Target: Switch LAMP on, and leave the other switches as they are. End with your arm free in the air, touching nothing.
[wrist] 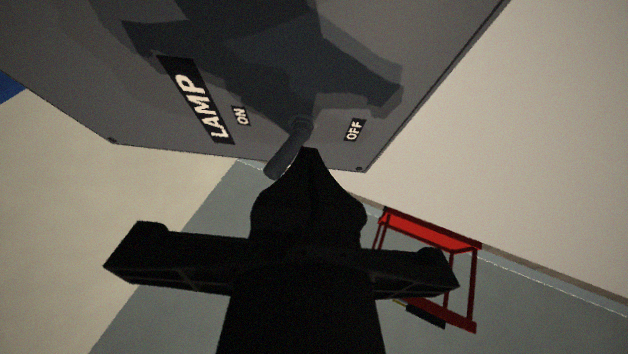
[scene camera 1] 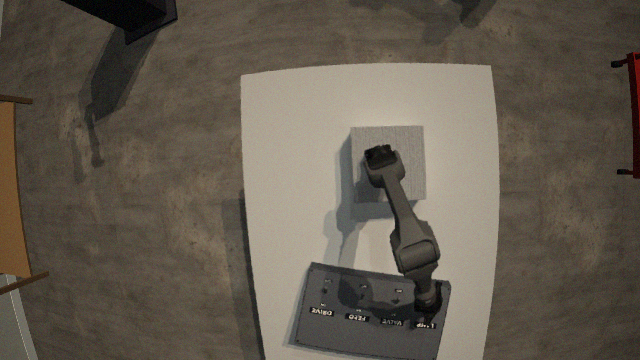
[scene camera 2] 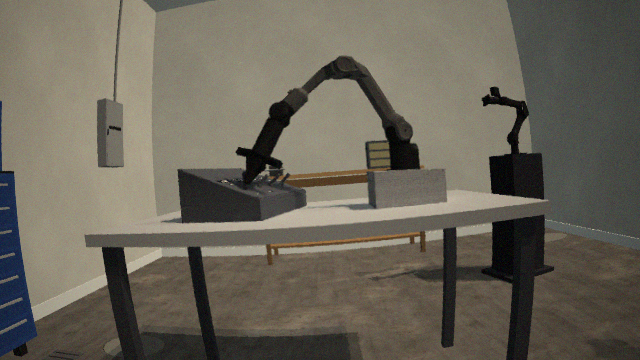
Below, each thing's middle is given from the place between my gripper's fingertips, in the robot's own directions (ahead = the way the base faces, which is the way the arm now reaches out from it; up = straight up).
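There's a dark grey switch panel (scene camera 1: 340, 317), and it's 210 mm to the right of my hand, 20 mm below it and 10 mm behind it. The lamp lever (wrist: 274, 169) is 10 mm above my hand and 20 mm to the right of it. Going by their middles, the lamp lever is the nearest to my hand of the things named here.
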